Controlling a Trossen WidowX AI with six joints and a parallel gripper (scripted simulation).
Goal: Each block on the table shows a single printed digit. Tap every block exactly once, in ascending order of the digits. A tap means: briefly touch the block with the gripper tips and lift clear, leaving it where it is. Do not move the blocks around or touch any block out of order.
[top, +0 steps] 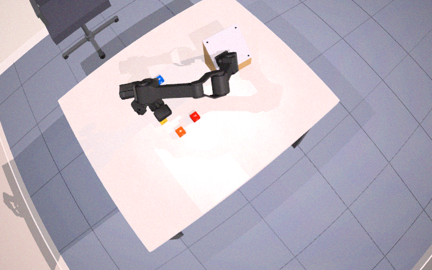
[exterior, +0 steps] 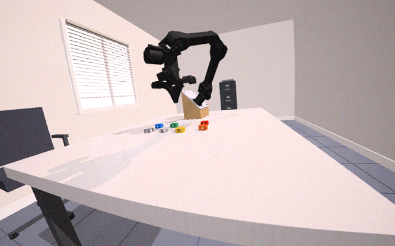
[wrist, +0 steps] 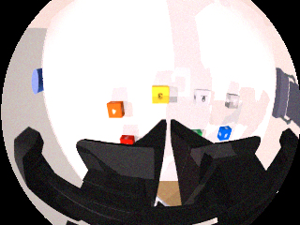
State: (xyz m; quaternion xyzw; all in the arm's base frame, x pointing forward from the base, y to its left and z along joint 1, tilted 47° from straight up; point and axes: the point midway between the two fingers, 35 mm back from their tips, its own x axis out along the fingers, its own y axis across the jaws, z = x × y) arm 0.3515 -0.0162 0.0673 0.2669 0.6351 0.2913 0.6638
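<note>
Now: the orange block 120 mm below my gripper tip, 100 mm to the left of it and 30 mm behind it. The rest, counted from my gripper tip: white block (120 mm below, 80 mm to the right); then yellow block (120 mm below, 10 mm to the left); then green block (120 mm below, 90 mm behind, 80 mm to the right).
</note>
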